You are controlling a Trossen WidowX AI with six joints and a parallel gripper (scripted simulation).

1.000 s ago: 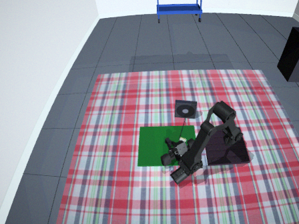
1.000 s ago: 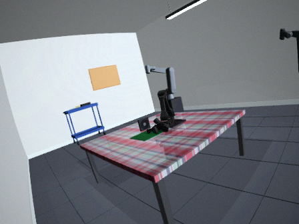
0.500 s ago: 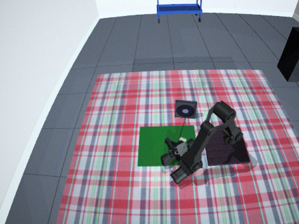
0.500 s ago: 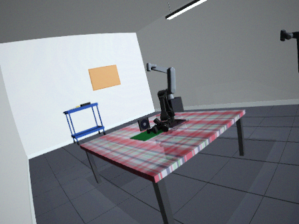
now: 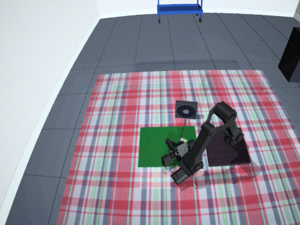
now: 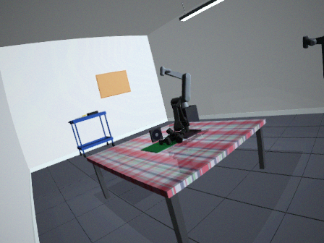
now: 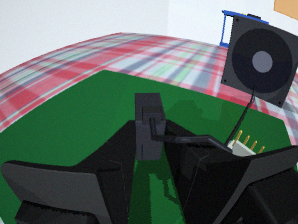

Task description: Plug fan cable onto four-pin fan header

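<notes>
My gripper tip is now 5 cm above the green board and 1 cm short of it. From my gripper tip the other things lie so: black fan (19 cm to the right, 10 cm behind, 3 cm above); white four-pin header (7 cm behind, 3 cm to the right, 3 cm below); dark fan plug (1 cm to the right, 1 cm below).
</notes>
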